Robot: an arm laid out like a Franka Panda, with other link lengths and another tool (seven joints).
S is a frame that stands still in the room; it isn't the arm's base.
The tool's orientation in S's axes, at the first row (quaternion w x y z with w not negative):
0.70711, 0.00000, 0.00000, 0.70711
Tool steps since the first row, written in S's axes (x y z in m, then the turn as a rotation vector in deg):
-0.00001, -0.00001, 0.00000, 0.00, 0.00, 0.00
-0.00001, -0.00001, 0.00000, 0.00, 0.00, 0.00
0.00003, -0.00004, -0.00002, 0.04, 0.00, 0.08
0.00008, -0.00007, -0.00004, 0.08, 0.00, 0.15
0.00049, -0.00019, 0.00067, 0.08, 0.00, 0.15
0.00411, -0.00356, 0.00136, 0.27, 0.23, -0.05
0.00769, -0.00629, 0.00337, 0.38, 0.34, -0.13
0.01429, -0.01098, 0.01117, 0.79, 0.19, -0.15
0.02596, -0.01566, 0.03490, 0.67, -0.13, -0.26
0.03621, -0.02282, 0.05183, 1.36, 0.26, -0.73
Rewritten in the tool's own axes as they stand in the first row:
-0.00001, 0.00001, 0.00000, 0.00, 0.00, 0.00
-0.00001, 0.00001, 0.00000, 0.00, 0.00, 0.00
-0.00004, -0.00003, -0.00002, 0.00, -0.04, 0.08
-0.00007, -0.00008, -0.00004, 0.00, -0.08, 0.15
-0.00019, -0.00049, 0.00067, 0.00, -0.08, 0.15
-0.00356, -0.00411, 0.00136, 0.23, -0.27, -0.05
-0.00629, -0.00769, 0.00337, 0.34, -0.38, -0.13
-0.01098, -0.01429, 0.01117, 0.19, -0.79, -0.15
-0.01566, -0.02596, 0.03490, -0.13, -0.67, -0.26
-0.02282, -0.03621, 0.05183, 0.26, -1.36, -0.73

